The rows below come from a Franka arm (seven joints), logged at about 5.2 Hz.
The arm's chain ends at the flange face. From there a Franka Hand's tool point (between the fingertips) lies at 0.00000 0.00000 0.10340 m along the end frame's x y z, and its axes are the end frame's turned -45 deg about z.
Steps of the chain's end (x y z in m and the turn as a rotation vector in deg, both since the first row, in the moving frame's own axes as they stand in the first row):
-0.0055 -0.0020 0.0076 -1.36 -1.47 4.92
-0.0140 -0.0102 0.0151 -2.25 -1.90 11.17
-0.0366 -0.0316 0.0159 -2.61 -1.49 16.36
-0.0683 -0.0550 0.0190 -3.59 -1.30 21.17
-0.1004 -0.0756 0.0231 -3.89 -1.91 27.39
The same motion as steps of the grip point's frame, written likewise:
-0.0061 -0.0056 0.0075 0.08 -2.00 4.92
-0.0080 -0.0172 0.0150 -0.25 -2.93 11.17
-0.0089 -0.0476 0.0158 -0.79 -2.90 16.36
-0.0160 -0.0855 0.0188 -1.62 -3.46 21.17
-0.0252 -0.1238 0.0228 -1.40 -4.10 27.39

